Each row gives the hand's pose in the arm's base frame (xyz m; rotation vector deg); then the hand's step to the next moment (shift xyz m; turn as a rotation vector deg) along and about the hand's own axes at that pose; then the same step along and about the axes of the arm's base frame.
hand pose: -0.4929 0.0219 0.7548 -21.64 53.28 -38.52
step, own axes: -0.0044 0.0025 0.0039 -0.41 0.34 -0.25
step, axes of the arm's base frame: 0.0023 0.0049 0.0034 -0.26 0.52 -0.08
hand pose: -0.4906 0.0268 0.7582 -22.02 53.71 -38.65
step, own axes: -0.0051 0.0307 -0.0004 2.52 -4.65 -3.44
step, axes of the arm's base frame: 0.0086 0.0260 -0.0148 -3.52 -5.18 -0.74
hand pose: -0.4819 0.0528 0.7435 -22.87 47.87 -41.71
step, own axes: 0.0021 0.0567 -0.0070 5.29 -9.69 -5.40
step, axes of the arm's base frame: 0.0194 0.0375 -0.0385 -5.93 -10.75 -0.47
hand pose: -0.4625 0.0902 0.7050 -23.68 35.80 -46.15
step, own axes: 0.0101 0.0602 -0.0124 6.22 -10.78 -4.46
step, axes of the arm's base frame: 0.0295 0.0288 -0.0467 -5.40 -12.05 0.52
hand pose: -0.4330 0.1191 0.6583 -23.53 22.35 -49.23
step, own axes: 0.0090 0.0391 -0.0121 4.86 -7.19 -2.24
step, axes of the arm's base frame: 0.0246 0.0135 -0.0312 -2.83 -8.46 0.86
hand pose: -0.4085 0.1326 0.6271 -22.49 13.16 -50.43
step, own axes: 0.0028 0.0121 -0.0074 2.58 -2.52 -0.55
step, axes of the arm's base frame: 0.0076 0.0030 -0.0119 -0.37 -3.60 0.48
